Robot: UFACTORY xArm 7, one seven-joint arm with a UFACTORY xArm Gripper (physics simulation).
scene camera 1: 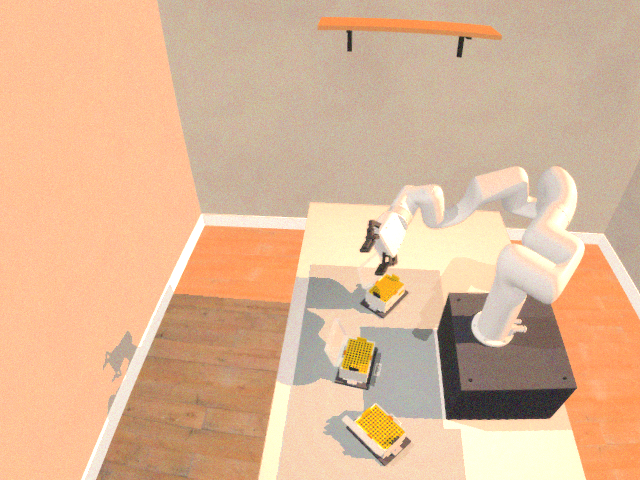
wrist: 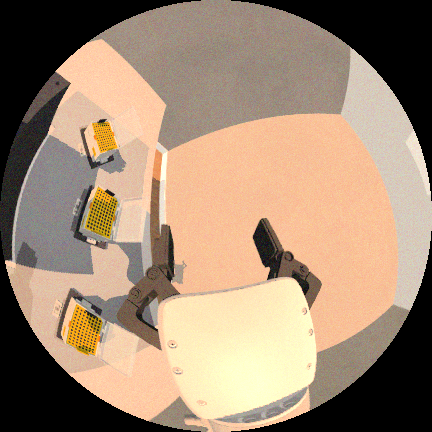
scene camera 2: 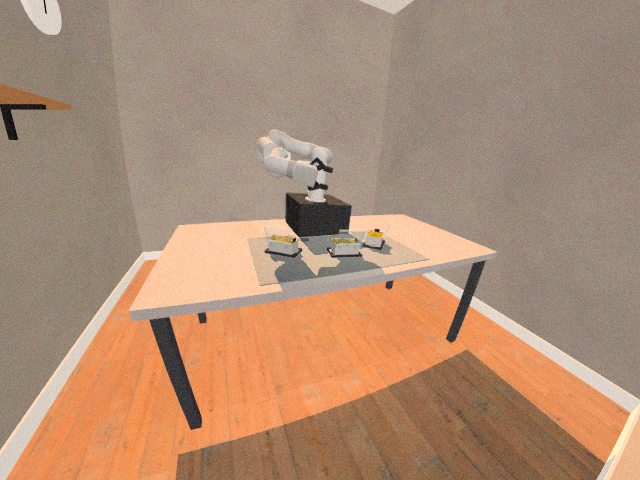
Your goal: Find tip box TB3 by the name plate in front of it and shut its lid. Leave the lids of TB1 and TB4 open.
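Places are measured from the arm's base along level axes (x left, y back, z up), in metres.
Pixels of known places: gripper, fingertip midpoint: (scene camera 1: pixel 371 263) (wrist: pixel 215 230) (scene camera 2: pixel 330 179); arm's base at its link origin: (scene camera 1: pixel 492 328) (scene camera 2: pixel 315 200).
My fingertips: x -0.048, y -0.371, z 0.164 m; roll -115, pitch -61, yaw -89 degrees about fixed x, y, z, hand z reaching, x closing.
Ahead of a thing's pixels: the offset from my fingertips to its top centre. "pt": to the spot under its first point. Level surfaces: height alone.
Three white tip boxes with yellow racks stand on dark bases: the far box {dz -0.280, dx -0.196, dy +0.055 m} (scene camera 1: pixel 385 293) (scene camera 2: pixel 282 244) (wrist: pixel 84 329), the middle box {dz -0.280, dx +0.099, dy -0.011 m} (scene camera 1: pixel 357 357) (scene camera 2: pixel 345 247) (wrist: pixel 101 212) and the near box {dz -0.280, dx +0.323, dy +0.078 m} (scene camera 1: pixel 381 427) (scene camera 2: pixel 374 238) (wrist: pixel 104 137), as scene camera 1 sees them. The clear lids of the far box {pt dz -0.257, dx -0.222, dy -0.012 m} (scene camera 1: pixel 368 272) (wrist: pixel 120 347), middle box {pt dz -0.245, dx +0.082, dy -0.086 m} (scene camera 1: pixel 334 338) (wrist: pixel 131 220) and near box {pt dz -0.244, dx +0.381, dy +0.029 m} (wrist: pixel 129 124) stand open. Small name plates show in the wrist view, beside the far box (wrist: pixel 57 308) and middle box (wrist: pixel 77 206); their text is unreadable. My gripper (scene camera 1: pixel 373 259) (scene camera 2: pixel 327 178) (wrist: pixel 215 230) is open and empty, raised above the table.
The boxes stand on a thin mat {dz -0.355 m} (scene camera 1: pixel 423 310) (scene camera 2: pixel 263 269) on the table {dz -0.358 m} (scene camera 1: pixel 341 222) (scene camera 2: pixel 206 258). The black base block (scene camera 1: pixel 516 372) (scene camera 2: pixel 315 219) carries the arm at the table's other side. An orange shelf (scene camera 1: pixel 408 25) (scene camera 2: pixel 25 97) hangs on the wall.
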